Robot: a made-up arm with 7 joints.
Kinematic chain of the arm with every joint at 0, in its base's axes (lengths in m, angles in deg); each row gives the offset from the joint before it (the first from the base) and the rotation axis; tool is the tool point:
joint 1: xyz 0 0 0 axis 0 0.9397 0.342
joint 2: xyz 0 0 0 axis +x
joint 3: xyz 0 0 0 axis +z
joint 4: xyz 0.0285 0 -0.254 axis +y
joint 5: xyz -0.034 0 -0.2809 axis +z
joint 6: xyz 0 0 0 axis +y
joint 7: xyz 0 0 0 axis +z
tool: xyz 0 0 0
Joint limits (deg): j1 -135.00..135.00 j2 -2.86..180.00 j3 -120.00..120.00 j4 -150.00..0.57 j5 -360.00..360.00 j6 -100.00..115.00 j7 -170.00..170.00
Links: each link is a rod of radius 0.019 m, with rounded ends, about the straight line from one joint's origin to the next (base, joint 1, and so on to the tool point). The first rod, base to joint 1, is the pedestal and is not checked.
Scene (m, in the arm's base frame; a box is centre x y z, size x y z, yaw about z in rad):
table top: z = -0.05
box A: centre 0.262 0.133 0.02 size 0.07 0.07 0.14 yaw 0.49
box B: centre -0 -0.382 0.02 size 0.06 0.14 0.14 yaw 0.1
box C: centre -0.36 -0.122 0 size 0.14 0.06 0.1 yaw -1.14
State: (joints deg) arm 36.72 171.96 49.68 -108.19 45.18 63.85 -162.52
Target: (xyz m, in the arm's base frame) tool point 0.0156 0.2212 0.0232
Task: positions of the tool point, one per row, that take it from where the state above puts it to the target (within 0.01 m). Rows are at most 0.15 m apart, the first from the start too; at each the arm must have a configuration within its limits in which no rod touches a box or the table.
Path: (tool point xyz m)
1: 0.3719 -0.0608 0.1299
2: 0.3792 0.0375 0.1976
3: 0.3515 0.1415 0.2547
4: 0.2958 0.2406 0.2918
5: 0.3102 0.2547 0.2030
6: 0.2844 0.2746 0.1219
7: 0.2269 0.2887 0.0617
8: 0.1524 0.2873 0.0282
9: 0.0773 0.2647 0.0185
10: 0.0156 0.2212 0.0232

